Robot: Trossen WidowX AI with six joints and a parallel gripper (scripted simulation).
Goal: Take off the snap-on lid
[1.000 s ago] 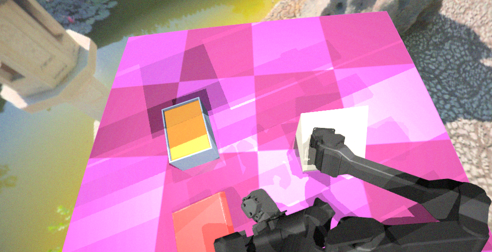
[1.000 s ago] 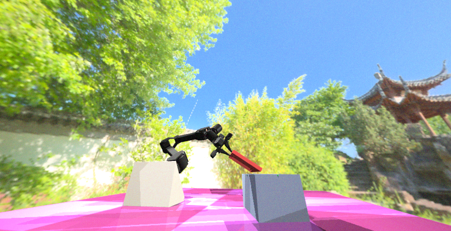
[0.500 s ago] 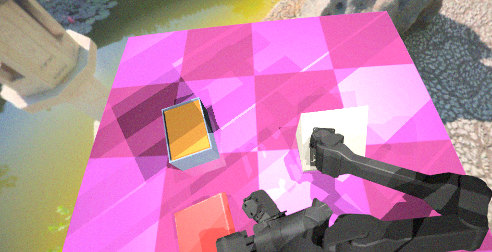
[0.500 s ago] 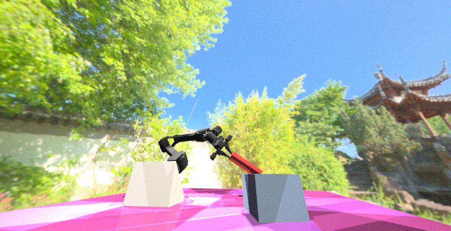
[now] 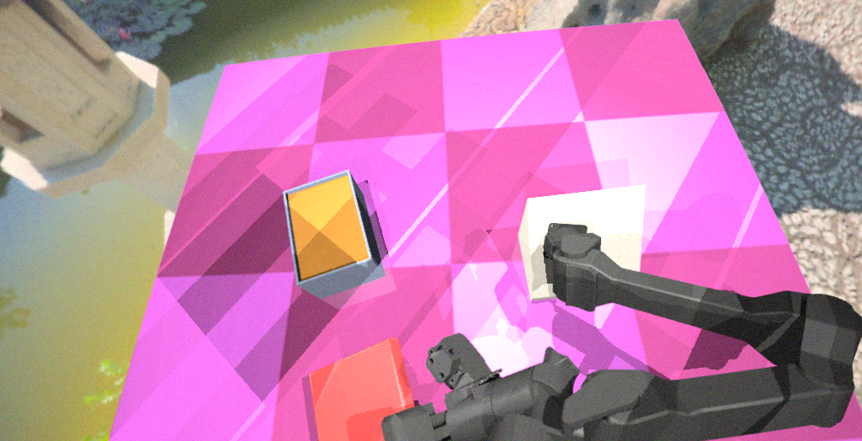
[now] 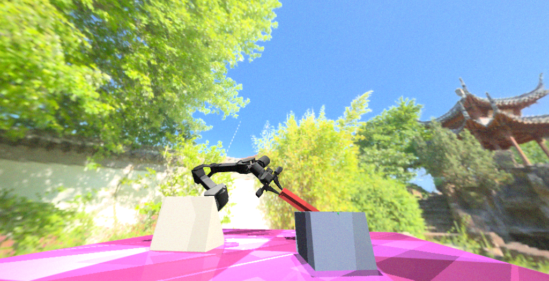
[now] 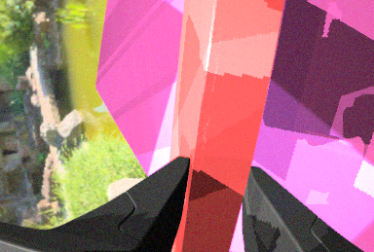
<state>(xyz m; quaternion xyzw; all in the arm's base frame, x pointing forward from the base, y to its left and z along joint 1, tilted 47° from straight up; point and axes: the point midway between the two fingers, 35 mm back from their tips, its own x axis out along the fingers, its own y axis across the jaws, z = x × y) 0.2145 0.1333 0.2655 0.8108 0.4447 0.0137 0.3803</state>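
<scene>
The lid lies 70 mm ahead of my gripper tip, 20 mm to the left of it and 40 mm below it. Round my gripper tip: grey storage box (200 mm ahead, 320 mm to the right, 140 mm below).
</scene>
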